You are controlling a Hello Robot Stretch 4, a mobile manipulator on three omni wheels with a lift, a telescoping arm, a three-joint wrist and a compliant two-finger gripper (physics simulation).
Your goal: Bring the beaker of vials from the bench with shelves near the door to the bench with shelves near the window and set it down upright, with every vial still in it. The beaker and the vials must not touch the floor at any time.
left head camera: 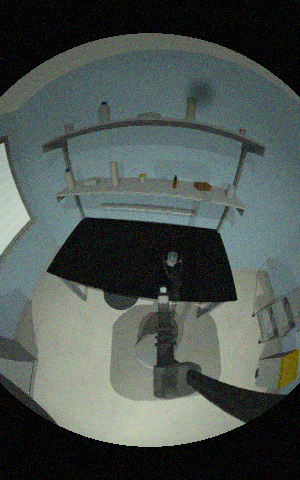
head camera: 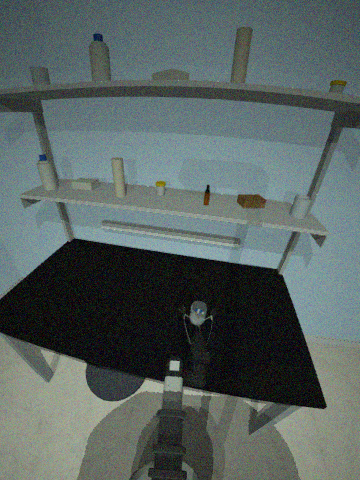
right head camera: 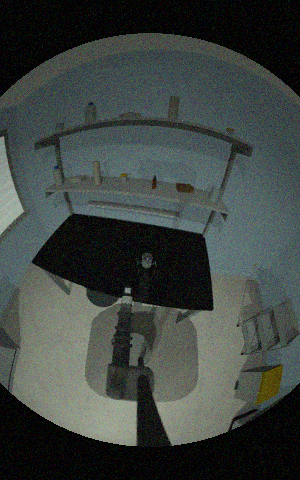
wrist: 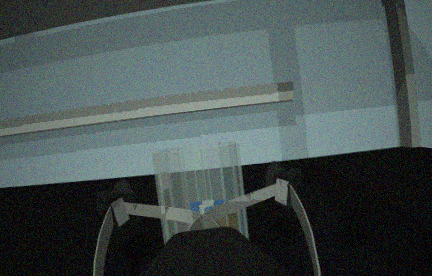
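Observation:
The clear beaker of vials (head camera: 198, 306) (left head camera: 172, 257) (right head camera: 147, 258) (wrist: 200, 175) stands upright on the black top of the bench with shelves (head camera: 125, 290) (left head camera: 130, 250) (right head camera: 100, 250), right of its middle. Blue and white caps show low inside it in the wrist view; the vials cannot be counted. My gripper (head camera: 198, 317) (wrist: 200, 186) is open around the beaker. In the wrist view its fingertips stand apart from the glass on both sides. The beaker's base is hidden behind the wrist's dark body.
Two shelves (head camera: 165, 204) (head camera: 165, 92) with bottles and jars hang above the bench top. A dark round stool seat (head camera: 114, 377) is under the front edge. A bright window (left head camera: 12, 200) is at the left. A rack frame (left head camera: 266, 322) and a yellow-sided box (left head camera: 288, 369) stand at the right.

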